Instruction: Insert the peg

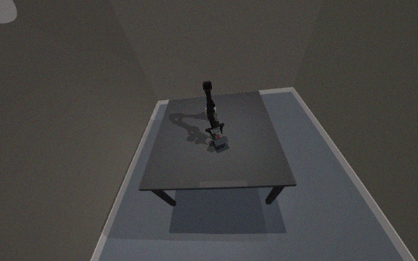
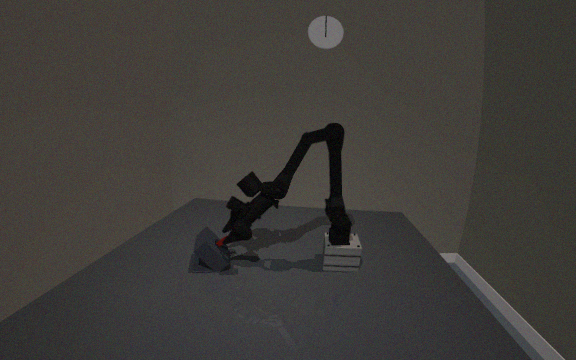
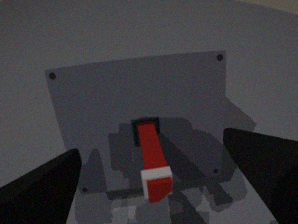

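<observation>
My gripper tip is now 1 cm past the red peg and 1 cm above it. Round my gripper tip: sloped panel: 4 cm ahead, 1 cm to the left, 4 cm below.
</observation>
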